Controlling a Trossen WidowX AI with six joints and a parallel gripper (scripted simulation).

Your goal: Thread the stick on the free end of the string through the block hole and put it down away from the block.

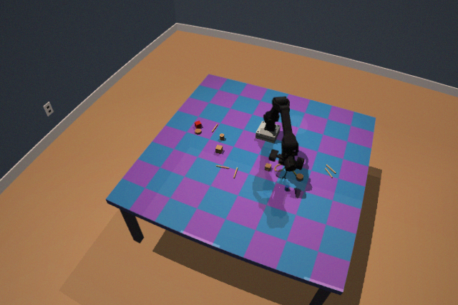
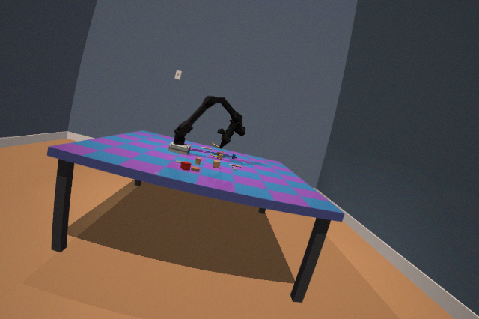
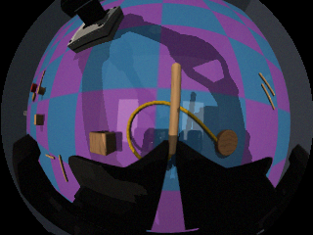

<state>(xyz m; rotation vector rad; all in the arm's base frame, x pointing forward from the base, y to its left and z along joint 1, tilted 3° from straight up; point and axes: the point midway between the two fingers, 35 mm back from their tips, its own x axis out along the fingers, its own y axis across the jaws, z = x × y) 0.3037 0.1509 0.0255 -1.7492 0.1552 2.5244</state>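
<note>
My gripper tip is now 12 cm short of the blue object, 4 cm above it and 3 cm to the right of it. From my gripper tip the other things lie so: wooden cylinder (42 cm to the right, 16 cm behind, 4 cm below); thin wooden stick (1 cm behind, 1 cm above); round wooden button (9 cm to the left, 5 cm below, 2 cm ahead).
</note>
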